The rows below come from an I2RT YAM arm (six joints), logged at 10 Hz.
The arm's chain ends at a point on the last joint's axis. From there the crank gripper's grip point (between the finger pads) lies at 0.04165 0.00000 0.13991 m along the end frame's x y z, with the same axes.
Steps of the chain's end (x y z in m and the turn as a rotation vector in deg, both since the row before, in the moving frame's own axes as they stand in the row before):
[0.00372, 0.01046, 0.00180, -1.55, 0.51, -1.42]
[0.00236, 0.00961, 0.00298, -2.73, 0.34, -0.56]
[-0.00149, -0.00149, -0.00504, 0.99, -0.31, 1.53]
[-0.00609, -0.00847, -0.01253, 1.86, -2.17, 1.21]
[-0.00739, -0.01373, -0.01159, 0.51, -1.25, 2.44]
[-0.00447, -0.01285, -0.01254, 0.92, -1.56, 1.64]
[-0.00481, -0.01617, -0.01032, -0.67, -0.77, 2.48]
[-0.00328, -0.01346, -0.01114, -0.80, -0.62, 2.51]
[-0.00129, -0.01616, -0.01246, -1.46, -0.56, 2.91]
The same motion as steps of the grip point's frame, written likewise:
[0.00500, 0.01319, 0.00139, -1.55, 0.51, -1.42]
[0.00322, 0.01586, 0.00258, -2.73, 0.34, -0.56]
[-0.00223, -0.00281, -0.00483, 0.99, -0.31, 1.53]
[-0.01138, -0.01221, -0.01111, 1.86, -2.17, 1.21]
[-0.01046, -0.01327, -0.01071, 0.51, -1.25, 2.44]
[-0.00828, -0.01397, -0.01147, 0.92, -1.56, 1.64]
[-0.00677, -0.01277, -0.00979, -0.67, -0.77, 2.48]
[-0.00488, -0.00971, -0.01072, -0.80, -0.62, 2.51]
[-0.00280, -0.01051, -0.01213, -1.46, -0.56, 2.91]

